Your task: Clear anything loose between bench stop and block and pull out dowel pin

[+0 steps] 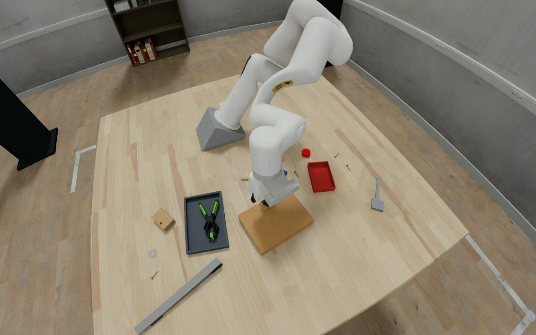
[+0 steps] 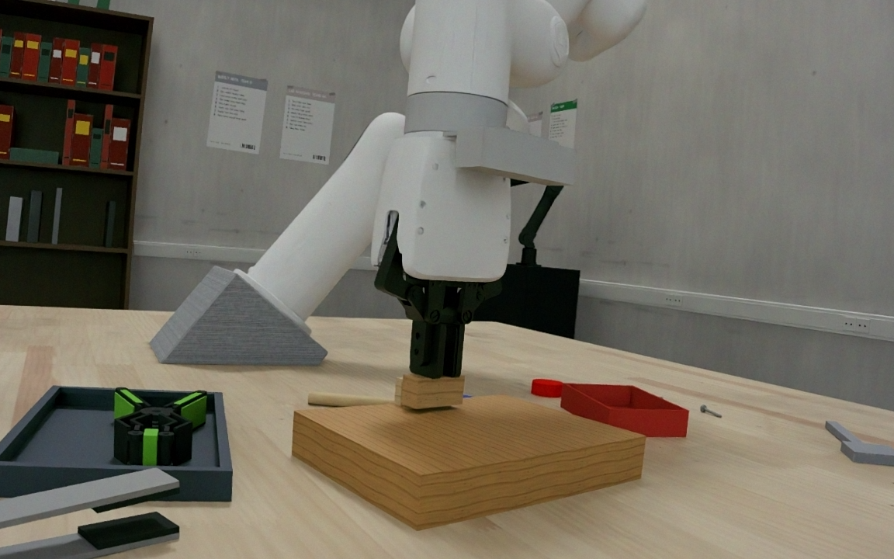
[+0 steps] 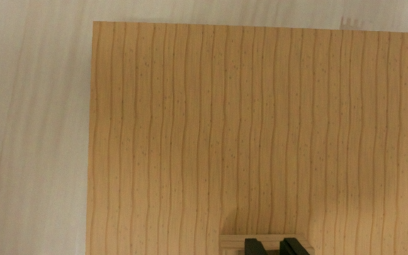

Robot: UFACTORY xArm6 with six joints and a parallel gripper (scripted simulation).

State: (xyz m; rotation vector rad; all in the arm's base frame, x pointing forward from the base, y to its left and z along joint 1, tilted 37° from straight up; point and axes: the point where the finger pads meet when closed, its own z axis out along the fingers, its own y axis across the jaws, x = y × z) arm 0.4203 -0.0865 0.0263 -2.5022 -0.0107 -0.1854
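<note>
Now: the dowel pin 20 mm below my hand. Round my hand: loose dowel (140 mm behind, 70 mm below, 20 mm to the left); then bench board (50 mm below, 50 mm ahead); then small wooden block (30 mm below).
</note>
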